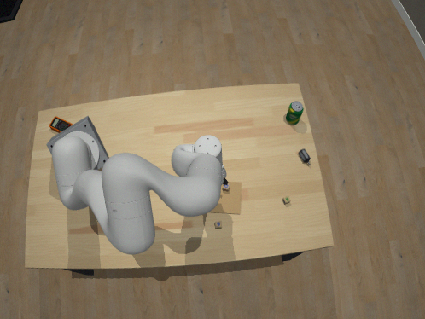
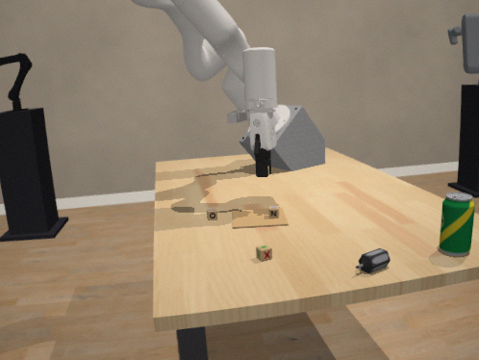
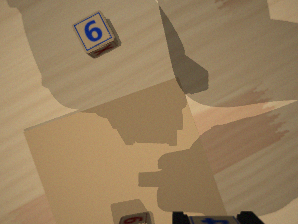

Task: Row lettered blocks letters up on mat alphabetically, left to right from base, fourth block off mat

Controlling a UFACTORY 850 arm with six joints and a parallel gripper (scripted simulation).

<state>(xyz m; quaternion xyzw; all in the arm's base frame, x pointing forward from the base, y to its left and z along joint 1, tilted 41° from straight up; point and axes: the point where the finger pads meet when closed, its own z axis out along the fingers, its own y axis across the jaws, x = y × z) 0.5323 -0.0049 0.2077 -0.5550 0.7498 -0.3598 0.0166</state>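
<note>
The tan mat lies 5 cm ahead of my hand, 3 cm to the right of it and 12 cm below it. Round my hand: green can 39 cm ahead, 34 cm to the left, 6 cm below; then orange meter 75 cm behind, 36 cm to the left, 11 cm below.
</note>
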